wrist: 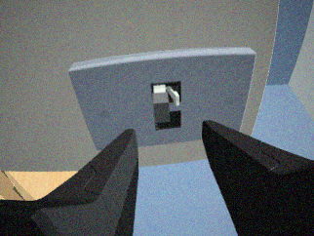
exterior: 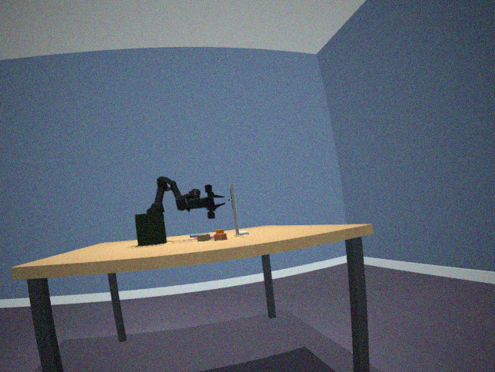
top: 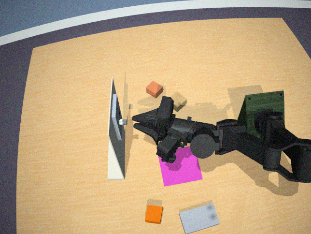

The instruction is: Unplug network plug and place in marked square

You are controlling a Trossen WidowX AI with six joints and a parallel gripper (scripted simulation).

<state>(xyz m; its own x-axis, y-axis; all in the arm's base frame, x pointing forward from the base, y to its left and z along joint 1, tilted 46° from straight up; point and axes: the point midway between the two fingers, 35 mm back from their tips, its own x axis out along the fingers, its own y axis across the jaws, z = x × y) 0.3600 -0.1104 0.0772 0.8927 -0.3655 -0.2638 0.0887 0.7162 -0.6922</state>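
Now: the network plug 30 mm ahead of my gripper tip and 10 mm to the right of it. Also, from my gripper tip: grey panel 70 mm below, 50 mm ahead, 20 mm to the right; then magenta marked square 190 mm below, 110 mm behind, 70 mm to the left; then orange block 210 mm to the left, 180 mm below.
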